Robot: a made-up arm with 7 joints.
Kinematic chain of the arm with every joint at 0, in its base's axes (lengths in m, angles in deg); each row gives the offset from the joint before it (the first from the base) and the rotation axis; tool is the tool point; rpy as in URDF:
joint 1: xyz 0 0 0.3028 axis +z
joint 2: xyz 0 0 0 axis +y
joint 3: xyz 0 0 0.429 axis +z
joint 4: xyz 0.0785 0 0 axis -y
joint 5: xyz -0.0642 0 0.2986 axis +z
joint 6: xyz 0 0 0 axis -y
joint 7: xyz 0.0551 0 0 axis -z
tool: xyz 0 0 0 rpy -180 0 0
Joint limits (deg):
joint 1: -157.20..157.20
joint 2: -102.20..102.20
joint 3: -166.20..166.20
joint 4: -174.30..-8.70
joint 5: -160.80..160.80
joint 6: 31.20..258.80
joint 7: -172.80..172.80
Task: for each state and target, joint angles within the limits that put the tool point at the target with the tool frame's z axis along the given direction. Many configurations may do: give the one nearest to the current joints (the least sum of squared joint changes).
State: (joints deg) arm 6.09 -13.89 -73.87 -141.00 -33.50 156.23 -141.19
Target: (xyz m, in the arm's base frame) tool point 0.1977 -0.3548 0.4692 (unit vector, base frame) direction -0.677 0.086 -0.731
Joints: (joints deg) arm -3.44 19.48 -68.30 -139.06 -25.42 124.62 -141.19
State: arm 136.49 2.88 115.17 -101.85 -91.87 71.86 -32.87
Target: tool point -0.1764 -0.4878 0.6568 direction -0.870 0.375 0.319
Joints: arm 115.84 -18.64 120.90 -96.67 -95.08 96.96 -32.87
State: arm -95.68 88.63 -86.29 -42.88 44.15 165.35 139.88
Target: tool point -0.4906 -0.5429 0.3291 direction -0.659 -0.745 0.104
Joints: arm -130.46 90.48 -89.42 -9.60 37.03 190.76 139.88
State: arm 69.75 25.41 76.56 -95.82 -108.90 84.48 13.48
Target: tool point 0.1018 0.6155 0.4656 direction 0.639 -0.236 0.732
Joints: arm 63.57 36.42 28.73 -96.72 -143.15 43.57 13.48
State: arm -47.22 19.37 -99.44 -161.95 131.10 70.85 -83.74
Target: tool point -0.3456 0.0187 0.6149 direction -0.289 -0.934 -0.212
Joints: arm -74.43 20.74 -123.81 -129.72 93.01 85.27 -83.74
